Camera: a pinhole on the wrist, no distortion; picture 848 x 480 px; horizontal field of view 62.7 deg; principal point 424.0 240.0 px. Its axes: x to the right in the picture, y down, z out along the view. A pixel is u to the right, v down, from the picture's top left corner.
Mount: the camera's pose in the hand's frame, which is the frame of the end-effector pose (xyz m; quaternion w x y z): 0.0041 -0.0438 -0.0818 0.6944 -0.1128 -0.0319 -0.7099
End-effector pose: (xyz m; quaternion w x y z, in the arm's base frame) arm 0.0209 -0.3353 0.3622 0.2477 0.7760 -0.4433 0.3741
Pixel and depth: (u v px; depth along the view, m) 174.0 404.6 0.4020
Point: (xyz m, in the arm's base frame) 0.0126 -0.6866 0.3280
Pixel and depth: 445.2 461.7 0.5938
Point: 0.2333 -0.8340 0.2877
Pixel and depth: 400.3 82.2 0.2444
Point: 0.0578 -0.4463 0.2492
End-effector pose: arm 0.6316 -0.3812 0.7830 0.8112 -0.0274 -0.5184 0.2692
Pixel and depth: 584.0 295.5 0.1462
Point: 0.6048 -0.4223 0.8555
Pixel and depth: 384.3 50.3 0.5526
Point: 0.1647 -0.4398 0.8972
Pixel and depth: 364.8 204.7 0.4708
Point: 0.2884 -0.3738 0.9535
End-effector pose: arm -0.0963 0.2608 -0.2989 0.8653 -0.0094 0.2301 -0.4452
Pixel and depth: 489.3 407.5 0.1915
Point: -0.0372 0.1710 -0.2295
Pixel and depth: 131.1 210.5 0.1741
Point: -0.0092 0.2715 -0.2542
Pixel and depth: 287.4 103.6 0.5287
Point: 0.1861 0.3107 0.0560
